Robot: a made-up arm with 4 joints.
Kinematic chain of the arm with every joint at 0, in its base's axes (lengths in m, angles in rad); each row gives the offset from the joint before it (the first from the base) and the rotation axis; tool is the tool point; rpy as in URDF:
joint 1: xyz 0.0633 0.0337 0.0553 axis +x
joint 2: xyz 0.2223 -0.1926 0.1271 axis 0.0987 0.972 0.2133
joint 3: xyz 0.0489 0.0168 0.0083 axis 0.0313 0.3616 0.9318
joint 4: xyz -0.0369 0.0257 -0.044 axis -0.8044 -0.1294 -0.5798
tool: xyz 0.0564 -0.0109 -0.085 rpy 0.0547 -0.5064 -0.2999
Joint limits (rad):
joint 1: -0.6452..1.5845
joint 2: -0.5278..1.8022
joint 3: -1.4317..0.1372
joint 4: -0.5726..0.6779
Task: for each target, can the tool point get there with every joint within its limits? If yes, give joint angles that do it. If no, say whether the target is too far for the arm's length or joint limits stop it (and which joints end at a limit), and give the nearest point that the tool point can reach.
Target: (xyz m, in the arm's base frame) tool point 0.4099 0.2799 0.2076
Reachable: no: joint limits stop it (at a limit: joint 1, joint 2, joint 4) | nearest point 0.4263 -0.0286 0.1879 | short by 0.310 m
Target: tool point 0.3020 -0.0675 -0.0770
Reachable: yes | joints 0.7755 0.6521 -0.6902 -0.0662
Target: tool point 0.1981 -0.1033 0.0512
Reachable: yes | joints -0.0230 1.4248 -0.8557 -0.3908
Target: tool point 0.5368 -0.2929 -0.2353
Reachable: no: too far | nearest point 0.4601 -0.1626 -0.1194 | short by 0.190 m
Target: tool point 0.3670 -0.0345 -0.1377
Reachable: yes | joints 1.1929 0.3732 -1.2905 -0.1367
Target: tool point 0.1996 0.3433 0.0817
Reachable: no: joint limits stop it (at a limit: joint 1, joint 4) | nearest point 0.2532 0.0696 -0.0706 | short by 0.318 m
